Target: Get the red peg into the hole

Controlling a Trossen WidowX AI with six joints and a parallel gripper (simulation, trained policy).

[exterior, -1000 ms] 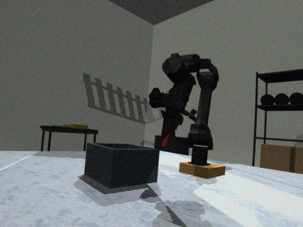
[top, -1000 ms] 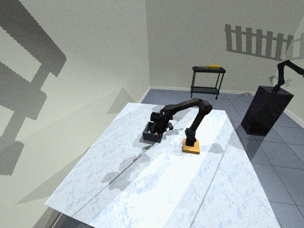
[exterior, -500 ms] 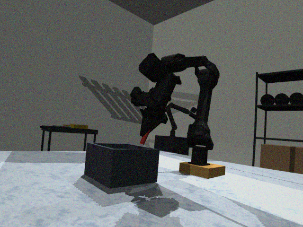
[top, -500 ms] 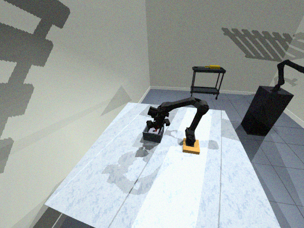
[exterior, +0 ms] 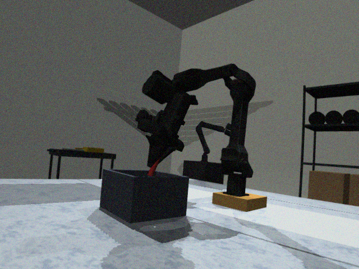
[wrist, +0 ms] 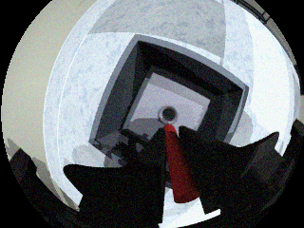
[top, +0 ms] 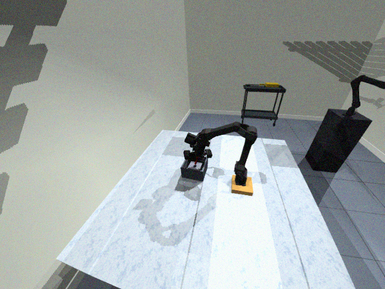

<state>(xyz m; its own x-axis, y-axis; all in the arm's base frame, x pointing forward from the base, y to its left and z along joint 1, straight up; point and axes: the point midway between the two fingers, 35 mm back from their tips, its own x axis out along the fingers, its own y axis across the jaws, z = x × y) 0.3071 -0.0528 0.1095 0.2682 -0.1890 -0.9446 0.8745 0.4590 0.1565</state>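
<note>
The red peg is 1 cm behind my gripper tip, 1 cm to the left of it and 2 cm above it. Also, from my gripper tip: pale plate (1 cm ahead, 1 cm to the right, 7 cm below); dark box (1 cm ahead, 1 cm to the right, 9 cm below).
</note>
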